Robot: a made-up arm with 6 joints.
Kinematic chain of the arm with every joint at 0, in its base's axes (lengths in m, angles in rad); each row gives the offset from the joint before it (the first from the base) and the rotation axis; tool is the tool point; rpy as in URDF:
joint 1: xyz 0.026 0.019 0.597 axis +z
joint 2: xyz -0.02 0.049 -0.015 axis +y
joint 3: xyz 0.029 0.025 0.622 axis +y
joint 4: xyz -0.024 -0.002 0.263 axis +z
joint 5: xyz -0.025 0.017 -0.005 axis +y
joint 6: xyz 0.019 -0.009 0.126 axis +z
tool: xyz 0.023 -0.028 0 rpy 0.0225 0.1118 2.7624
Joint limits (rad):
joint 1: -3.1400..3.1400
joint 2: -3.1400..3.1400
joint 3: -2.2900..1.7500
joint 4: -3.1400..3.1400
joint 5: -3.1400..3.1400
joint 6: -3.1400..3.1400
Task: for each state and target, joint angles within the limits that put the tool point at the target. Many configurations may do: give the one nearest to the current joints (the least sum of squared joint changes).
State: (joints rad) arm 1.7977 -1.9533 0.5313 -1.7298 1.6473 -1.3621
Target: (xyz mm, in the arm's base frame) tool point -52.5 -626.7 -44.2
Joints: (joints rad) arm 1.4176 -2.4225 0.3833 -1.8180 1.6038 -1.3539
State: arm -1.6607 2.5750 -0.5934 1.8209 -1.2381 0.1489
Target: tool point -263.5 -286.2 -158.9
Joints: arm -2.1550 2.8451 -0.8412 1.6693 -1.5007 0.1284
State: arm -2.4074 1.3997 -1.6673 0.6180 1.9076 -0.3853
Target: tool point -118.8 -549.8 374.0
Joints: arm -1.9837 2.1362 -1.8638 0.6840 2.0845 -0.3231
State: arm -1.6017 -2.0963 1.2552 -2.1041 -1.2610 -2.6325
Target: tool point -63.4 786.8 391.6
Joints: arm -1.2068 -2.2611 1.1249 -2.0966 -1.2240 -2.6326
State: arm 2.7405 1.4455 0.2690 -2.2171 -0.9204 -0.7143
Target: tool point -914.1 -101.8 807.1
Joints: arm 3.0836 1.2432 0.1481 -2.1644 -0.8332 -0.6821
